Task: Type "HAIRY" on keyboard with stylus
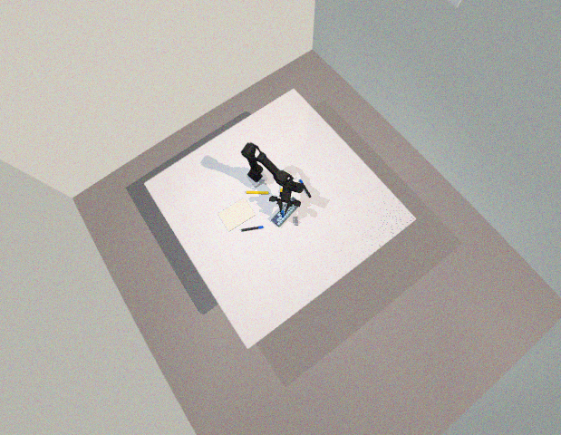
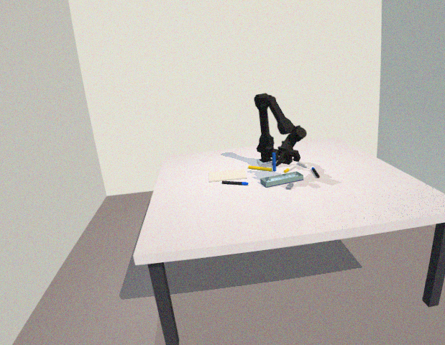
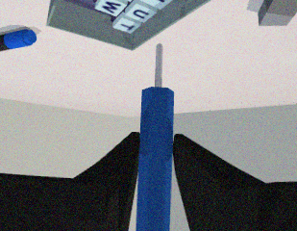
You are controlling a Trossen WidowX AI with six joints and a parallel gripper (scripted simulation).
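Now: the small grey block 100 mm below my gripper tip, 70 mm ahead of it and 50 mm to the left of it. Also, from my gripper tip: stylus tip 50 mm below; yellow marker 250 mm behind, 90 mm below, 20 mm to the left; blue stylus 10 mm below.
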